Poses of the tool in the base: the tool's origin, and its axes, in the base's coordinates. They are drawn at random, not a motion.
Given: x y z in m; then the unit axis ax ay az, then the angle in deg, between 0 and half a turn.
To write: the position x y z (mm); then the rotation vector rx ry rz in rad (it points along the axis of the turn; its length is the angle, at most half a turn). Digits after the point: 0 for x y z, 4 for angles.
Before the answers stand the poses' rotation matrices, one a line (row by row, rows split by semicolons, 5 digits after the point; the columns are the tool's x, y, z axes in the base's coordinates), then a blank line. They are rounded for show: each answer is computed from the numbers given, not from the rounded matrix.
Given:
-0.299, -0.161, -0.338, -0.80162, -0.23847, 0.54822, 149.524
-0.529, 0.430, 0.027, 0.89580, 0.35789, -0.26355, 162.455
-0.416, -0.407, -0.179, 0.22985, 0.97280, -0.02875, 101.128
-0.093, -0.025, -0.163, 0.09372, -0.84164, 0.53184, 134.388
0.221, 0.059, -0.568, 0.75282, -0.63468, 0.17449, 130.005
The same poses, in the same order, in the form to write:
0.33456 0.07787 -0.93915; 0.63395 -0.75596 0.16316; -0.69726 -0.64997 -0.30228
0.61410 0.70573 -0.35331; 0.54683 -0.70327 -0.45430; -0.56908 0.08579 -0.81779
-0.12997 0.29496 0.94663; 0.23854 0.93599 -0.25889; -0.96239 0.19216 -0.19202
-0.68459 -0.51412 -0.51674; 0.24601 0.50436 -0.82771; 0.68616 -0.69376 -0.21880
0.28821 -0.91861 -0.27035; -0.65130 0.01892 -0.75859; 0.70196 0.39471 -0.59284

-299, -161, -338, -2.0920, -0.6223, 1.4307
-529, 430, 27, 2.5399, 1.0148, -0.7473
-416, -407, -179, 0.4057, 1.7170, -0.0507
-93, -25, -163, 0.2198, -1.9741, 1.2474
221, 59, -568, 1.7082, -1.4401, 0.3959

